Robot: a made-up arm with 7 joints. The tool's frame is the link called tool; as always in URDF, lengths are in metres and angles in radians. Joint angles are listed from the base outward. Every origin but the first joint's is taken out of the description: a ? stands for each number. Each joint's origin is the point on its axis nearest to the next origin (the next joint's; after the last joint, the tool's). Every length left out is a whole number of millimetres.
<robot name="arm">
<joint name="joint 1" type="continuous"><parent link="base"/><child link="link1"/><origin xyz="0 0 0.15"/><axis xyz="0 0 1"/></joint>
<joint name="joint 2" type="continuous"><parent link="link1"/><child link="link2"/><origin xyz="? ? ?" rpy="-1.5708 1.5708 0"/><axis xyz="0 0 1"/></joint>
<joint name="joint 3" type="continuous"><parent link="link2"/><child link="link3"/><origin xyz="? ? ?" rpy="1.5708 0 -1.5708"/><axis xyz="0 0 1"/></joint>
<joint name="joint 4" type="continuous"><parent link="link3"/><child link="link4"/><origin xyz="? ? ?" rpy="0 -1.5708 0"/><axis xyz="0 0 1"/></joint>
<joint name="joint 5" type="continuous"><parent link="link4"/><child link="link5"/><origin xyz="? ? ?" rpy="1.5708 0 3.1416"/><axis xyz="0 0 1"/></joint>
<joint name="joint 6" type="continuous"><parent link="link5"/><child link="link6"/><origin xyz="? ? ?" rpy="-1.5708 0 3.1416"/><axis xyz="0 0 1"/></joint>
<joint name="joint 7" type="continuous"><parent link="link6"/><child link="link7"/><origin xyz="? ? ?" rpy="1.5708 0 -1.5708"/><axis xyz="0 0 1"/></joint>
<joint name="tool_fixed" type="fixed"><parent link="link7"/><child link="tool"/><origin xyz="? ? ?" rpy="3.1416 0 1.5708"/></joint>
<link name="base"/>
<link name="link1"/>
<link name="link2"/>
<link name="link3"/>
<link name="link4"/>
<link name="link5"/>
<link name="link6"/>
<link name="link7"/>
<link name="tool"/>
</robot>
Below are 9 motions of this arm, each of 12 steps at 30 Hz.
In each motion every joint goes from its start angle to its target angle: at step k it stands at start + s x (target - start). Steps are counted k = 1, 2, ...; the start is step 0. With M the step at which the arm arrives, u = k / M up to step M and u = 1 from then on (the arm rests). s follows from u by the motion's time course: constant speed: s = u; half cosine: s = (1 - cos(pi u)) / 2; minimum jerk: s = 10 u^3 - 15 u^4 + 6 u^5.
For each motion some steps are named. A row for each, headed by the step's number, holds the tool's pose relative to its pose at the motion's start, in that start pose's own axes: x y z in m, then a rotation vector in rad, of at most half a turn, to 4 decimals.
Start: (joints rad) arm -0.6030 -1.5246 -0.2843 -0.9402 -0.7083 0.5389 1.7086
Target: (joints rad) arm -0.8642 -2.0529 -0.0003 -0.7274 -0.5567 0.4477 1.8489
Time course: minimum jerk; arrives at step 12
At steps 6, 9, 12:
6: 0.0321 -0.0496 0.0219 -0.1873 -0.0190 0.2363
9: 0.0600 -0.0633 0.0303 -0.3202 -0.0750 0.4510
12: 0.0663 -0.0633 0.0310 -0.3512 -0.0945 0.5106

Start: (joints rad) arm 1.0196 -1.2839 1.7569 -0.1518 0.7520 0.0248 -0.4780
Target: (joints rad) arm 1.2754 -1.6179 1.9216 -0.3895 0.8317 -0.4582 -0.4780
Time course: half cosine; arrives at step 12
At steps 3, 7, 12:
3: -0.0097 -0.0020 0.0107 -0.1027 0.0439 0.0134
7: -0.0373 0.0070 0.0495 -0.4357 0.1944 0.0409
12: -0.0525 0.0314 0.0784 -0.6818 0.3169 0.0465

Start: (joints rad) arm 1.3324 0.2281 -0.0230 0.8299 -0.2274 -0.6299 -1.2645
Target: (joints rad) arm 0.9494 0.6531 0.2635 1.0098 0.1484 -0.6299 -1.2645
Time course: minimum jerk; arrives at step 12
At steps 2, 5, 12:
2: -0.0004 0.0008 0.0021 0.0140 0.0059 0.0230
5: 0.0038 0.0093 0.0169 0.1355 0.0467 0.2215
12: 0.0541 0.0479 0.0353 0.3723 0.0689 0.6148

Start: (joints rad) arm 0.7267 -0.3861 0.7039 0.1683 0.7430 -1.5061 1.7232
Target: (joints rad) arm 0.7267 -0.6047 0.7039 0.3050 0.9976 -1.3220 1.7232
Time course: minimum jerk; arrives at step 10
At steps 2, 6, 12:
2: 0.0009 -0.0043 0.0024 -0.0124 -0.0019 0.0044
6: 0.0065 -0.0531 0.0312 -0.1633 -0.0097 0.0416
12: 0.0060 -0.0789 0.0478 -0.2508 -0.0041 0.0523

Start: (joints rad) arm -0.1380 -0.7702 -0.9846 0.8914 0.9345 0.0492 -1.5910
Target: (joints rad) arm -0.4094 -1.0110 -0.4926 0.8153 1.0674 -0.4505 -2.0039
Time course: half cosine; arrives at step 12
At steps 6, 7, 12:
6: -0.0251 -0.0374 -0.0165 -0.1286 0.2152 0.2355
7: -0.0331 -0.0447 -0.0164 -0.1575 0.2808 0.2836
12: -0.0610 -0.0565 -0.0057 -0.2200 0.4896 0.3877

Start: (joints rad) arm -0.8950 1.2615 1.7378 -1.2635 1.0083 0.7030 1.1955
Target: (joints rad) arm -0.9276 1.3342 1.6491 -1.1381 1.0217 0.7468 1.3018
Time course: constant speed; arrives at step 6
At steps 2, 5, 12:
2: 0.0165 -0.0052 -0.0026 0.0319 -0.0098 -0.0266
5: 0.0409 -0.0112 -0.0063 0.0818 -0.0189 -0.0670
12: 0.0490 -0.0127 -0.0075 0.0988 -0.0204 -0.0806

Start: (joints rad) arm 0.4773 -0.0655 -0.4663 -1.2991 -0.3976 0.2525 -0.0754
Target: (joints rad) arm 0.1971 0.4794 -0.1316 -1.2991 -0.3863 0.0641 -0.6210
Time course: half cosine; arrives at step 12
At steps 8, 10, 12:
8: 0.0570 0.0208 -0.0665 -0.3389 0.1951 0.0819
10: 0.0715 0.0139 -0.0794 -0.3829 0.2591 0.0837
12: 0.0766 0.0102 -0.0836 -0.3946 0.2832 0.0829

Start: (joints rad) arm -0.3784 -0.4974 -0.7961 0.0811 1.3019 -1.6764 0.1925
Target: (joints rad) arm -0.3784 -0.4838 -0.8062 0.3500 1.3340 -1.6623 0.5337
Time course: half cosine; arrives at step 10
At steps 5, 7, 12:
5: -0.0272 -0.0118 -0.0005 -0.0603 0.1210 -0.1352
7: -0.0433 -0.0184 0.0015 -0.1048 0.1878 -0.2142
12: -0.0546 -0.0230 0.0038 -0.1399 0.2324 -0.2693

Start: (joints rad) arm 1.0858 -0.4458 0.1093 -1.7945 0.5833 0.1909 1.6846
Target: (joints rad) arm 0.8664 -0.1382 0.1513 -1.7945 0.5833 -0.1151 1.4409
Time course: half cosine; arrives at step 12
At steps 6, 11, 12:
6: -0.0052 0.0571 -0.0443 0.1326 -0.0887 0.0110
11: -0.0029 0.1081 -0.0732 0.2379 -0.1743 0.0156
12: -0.0027 0.1098 -0.0740 0.2412 -0.1772 0.0157

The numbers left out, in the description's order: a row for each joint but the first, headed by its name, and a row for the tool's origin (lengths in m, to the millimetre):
joint 2: -0.25 -0.15 0
joint 3: -0.28 -0.04 0
joint 4: -0.19 -0.38 0
joint 5: -0.07 0.02 0
joint 6: -0.05 0.03 0
joint 7: -0.17 0.01 0
tool: -0.05 0.03 0

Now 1 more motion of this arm.
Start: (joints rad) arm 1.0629 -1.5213 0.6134 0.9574 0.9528 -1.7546 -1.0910
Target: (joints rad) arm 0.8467 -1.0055 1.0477 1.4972 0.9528 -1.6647 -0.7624
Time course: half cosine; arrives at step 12
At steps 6, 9, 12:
6: -0.1057 -0.1860 -0.0139 -0.2021 0.2550 -0.2220
9: -0.1608 -0.3049 0.0284 -0.3512 0.3676 -0.4143
12: -0.1778 -0.3478 0.0558 -0.4108 0.3966 -0.4999

